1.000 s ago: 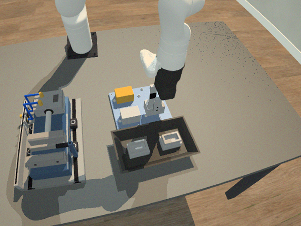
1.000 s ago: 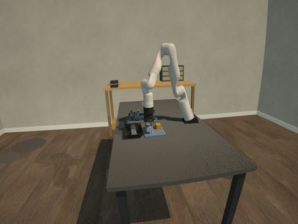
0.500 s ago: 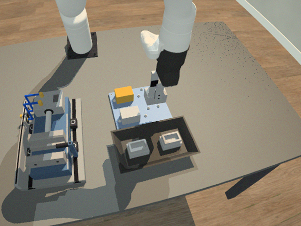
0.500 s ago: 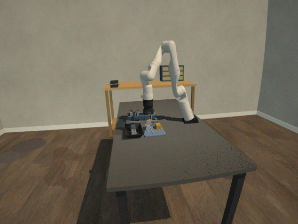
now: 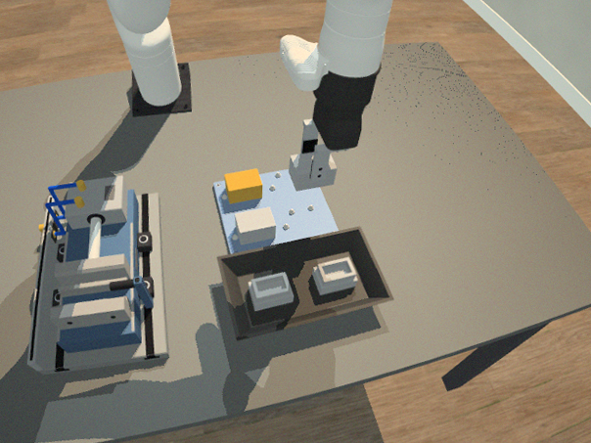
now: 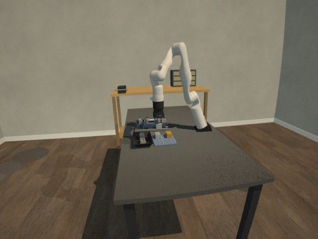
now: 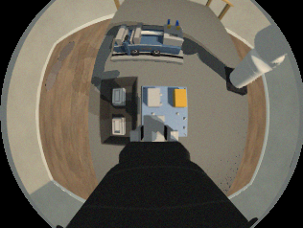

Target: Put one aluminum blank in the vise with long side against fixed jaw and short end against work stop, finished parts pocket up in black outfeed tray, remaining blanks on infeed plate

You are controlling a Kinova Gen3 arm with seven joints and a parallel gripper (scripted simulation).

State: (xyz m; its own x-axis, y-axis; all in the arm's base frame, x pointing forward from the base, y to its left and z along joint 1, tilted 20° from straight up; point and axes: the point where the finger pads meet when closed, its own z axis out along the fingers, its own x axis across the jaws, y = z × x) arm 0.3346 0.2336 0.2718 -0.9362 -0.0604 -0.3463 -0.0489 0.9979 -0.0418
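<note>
The vise is 34 cm to the right of my hand, 13 cm below it and 4 cm ahead of it. The rest, counted from my hand: yellow brass blank (14 cm below, 9 cm to the right, 9 cm behind); plain gray blank (14 cm below, 9 cm to the right).
</note>
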